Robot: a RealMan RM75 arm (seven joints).
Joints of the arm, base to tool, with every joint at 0 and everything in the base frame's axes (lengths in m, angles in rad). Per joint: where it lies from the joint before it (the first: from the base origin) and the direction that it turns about. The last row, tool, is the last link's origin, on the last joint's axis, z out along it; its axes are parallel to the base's.
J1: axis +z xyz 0 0 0.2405
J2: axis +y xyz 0 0 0
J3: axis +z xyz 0 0 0.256
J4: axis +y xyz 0 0 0
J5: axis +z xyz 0 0 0.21
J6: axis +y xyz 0 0 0
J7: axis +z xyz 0 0 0.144
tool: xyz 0 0 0
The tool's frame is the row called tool.
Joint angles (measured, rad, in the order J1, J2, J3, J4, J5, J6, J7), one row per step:
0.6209 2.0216 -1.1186 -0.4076 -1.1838 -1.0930 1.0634
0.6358 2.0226 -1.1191 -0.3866 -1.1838 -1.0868 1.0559
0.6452 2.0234 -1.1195 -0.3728 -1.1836 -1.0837 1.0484
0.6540 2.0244 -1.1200 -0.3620 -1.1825 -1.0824 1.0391
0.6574 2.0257 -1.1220 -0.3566 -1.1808 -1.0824 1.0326
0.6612 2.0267 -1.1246 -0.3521 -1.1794 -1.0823 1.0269
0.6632 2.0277 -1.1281 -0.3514 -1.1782 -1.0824 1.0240
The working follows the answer.
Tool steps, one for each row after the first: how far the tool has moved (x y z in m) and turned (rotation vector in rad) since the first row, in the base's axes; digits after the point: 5 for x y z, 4 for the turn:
-0.00131 0.00132 -0.00382 -0.0075 -0.0049 -0.0023
-0.00218 0.00195 -0.00638 -0.0117 -0.0092 -0.0019
-0.00371 0.00264 -0.00848 -0.0138 -0.0134 0.0028
-0.00442 0.00249 -0.01005 -0.0154 -0.0159 0.0062
-0.00541 0.00253 -0.01146 -0.0172 -0.0188 0.0106
-0.00647 0.00252 -0.01244 -0.0188 -0.0207 0.0151

Tool pose at each row, in the base's axes (x y z in m, rotation vector in rad; rounded; the steps above come from the unrounded poses):
0.23455 0.40147 -0.00857 -2.3035 0.5121 0.8479
0.23324 0.40278 -0.01239 -2.3108 0.5166 0.8404
0.23237 0.40341 -0.01495 -2.3162 0.5164 0.8351
0.23084 0.40411 -0.01706 -2.3214 0.5105 0.8321
0.23012 0.40396 -0.01862 -2.3252 0.5065 0.8307
0.22913 0.40400 -0.02003 -2.3296 0.5013 0.8292
0.22807 0.40398 -0.02101 -2.3336 0.4963 0.8288

